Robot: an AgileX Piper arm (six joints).
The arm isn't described. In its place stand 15 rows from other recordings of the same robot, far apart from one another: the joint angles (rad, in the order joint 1, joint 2, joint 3, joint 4, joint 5, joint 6), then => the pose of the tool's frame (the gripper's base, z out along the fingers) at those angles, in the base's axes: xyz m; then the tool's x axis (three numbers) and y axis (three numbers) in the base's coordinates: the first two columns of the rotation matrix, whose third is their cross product.
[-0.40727, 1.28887, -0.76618, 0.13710, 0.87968, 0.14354] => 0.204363, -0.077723, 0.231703, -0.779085, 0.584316, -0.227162, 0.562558, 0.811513, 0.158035
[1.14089, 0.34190, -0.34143, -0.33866, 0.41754, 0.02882] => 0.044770, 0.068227, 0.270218, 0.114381, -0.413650, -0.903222, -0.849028, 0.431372, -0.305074
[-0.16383, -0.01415, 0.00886, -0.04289, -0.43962, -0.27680] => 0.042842, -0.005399, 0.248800, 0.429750, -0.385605, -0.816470, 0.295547, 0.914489, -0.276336
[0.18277, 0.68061, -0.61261, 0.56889, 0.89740, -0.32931] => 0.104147, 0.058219, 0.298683, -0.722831, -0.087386, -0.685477, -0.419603, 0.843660, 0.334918
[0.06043, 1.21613, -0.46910, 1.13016, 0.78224, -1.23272] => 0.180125, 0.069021, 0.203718, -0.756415, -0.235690, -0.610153, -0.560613, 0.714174, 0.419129
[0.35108, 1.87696, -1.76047, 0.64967, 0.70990, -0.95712] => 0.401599, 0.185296, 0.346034, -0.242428, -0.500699, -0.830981, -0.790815, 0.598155, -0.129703
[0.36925, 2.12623, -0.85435, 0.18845, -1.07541, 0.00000] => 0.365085, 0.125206, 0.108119, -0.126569, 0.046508, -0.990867, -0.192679, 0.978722, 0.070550
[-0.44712, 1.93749, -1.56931, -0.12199, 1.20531, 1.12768] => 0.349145, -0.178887, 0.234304, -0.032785, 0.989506, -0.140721, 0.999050, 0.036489, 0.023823
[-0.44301, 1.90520, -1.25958, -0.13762, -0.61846, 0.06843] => 0.404280, -0.183805, 0.267908, 0.034508, -0.064835, -0.997299, 0.357415, 0.932698, -0.048268
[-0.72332, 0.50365, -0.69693, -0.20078, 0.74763, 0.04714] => 0.057104, -0.066882, 0.343867, -0.404435, 0.223821, -0.886756, 0.709811, 0.688231, -0.150021
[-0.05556, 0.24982, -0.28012, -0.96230, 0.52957, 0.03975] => 0.061237, -0.041183, 0.264575, -0.477022, -0.659371, -0.581102, 0.146859, 0.592081, -0.792384
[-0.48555, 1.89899, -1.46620, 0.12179, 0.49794, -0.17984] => 0.384147, -0.196739, 0.245951, -0.688441, 0.281270, -0.668533, 0.382664, 0.923872, -0.005362
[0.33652, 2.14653, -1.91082, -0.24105, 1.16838, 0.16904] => 0.441369, 0.133226, 0.237805, -0.928187, -0.249262, -0.276291, -0.200704, 0.960582, -0.192354
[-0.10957, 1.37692, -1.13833, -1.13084, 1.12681, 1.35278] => 0.258307, -0.103217, 0.350975, -0.294003, 0.366103, -0.882910, 0.915364, 0.373702, -0.149852
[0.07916, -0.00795, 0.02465, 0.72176, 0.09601, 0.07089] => 0.056062, 0.010229, 0.198813, -0.102113, 0.703308, -0.703513, -0.098772, 0.696547, 0.710681
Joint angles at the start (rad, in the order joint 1, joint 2, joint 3, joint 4, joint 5, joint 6): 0.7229 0.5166 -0.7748 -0.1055 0.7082 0.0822
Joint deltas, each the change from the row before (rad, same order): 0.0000 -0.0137 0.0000 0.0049 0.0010 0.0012; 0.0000 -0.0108 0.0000 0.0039 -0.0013 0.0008; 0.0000 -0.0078 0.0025 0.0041 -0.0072 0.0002; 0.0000 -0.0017 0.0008 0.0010 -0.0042 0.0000; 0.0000 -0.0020 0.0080 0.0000 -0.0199 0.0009; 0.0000 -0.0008 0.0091 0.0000 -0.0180 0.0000; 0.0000 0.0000 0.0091 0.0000 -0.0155 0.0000; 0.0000 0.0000 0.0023 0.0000 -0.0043 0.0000; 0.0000 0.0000 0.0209 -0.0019 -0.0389 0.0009; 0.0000 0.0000 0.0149 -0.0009 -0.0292 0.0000; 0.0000 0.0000 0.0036 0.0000 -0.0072 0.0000; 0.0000 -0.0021 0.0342 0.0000 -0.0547 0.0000; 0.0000 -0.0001 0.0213 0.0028 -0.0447 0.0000; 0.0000 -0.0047 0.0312 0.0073 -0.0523 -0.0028
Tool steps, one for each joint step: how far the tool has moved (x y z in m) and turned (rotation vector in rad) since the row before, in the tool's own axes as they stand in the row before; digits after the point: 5 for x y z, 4 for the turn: 0.00021 0.00004 -0.00357 -0.0032 -0.0124 0.0058; -0.00002 0.00005 -0.00282 -0.0027 -0.0119 0.0045; 0.00008 0.00019 -0.00159 -0.0033 -0.0122 0.0036; -0.00015 0.00007 -0.00030 -0.0010 -0.0050 0.0008; 0.00036 0.00018 0.00088 -0.0016 -0.0138 0.0006; 0.00086 0.00018 0.00136 -0.0014 -0.0096 -0.0005; 0.00111 0.00017 0.00154 -0.0012 -0.0064 -0.0005; 0.00025 0.00005 0.00038 -0.0003 -0.0020 -0.0001; 0.00234 0.00033 0.00342 -0.0020 -0.0180 -0.0018; 0.00163 0.00027 0.00234 -0.0019 -0.0143 -0.0015; 0.00039 0.00008 0.00055 -0.0006 -0.0036 -0.0002; 0.00503 0.00060 0.00454 -0.0045 -0.0224 -0.0015; 0.00236 0.00058 0.00290 -0.0051 -0.0232 0.0016; 0.00465 0.00076 0.00285 -0.0074 -0.0254 0.0028
